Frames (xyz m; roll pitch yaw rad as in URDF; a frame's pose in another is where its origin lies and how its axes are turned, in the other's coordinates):
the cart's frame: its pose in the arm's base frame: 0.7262 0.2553 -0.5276 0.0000 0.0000 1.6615
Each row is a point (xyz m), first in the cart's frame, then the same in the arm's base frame.
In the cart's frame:
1: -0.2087 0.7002 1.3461
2: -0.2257 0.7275 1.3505
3: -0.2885 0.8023 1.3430
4: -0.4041 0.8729 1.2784
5: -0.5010 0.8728 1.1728
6: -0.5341 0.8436 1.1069
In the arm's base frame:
1: 0.0478 -0.0160 0.8185
2: 0.0221 -0.0354 0.8229
3: -0.0467 -0.1047 0.8154
4: -0.1065 -0.2262 0.7508
5: -0.0976 -0.3227 0.6452
6: -0.0656 -0.3530 0.5793

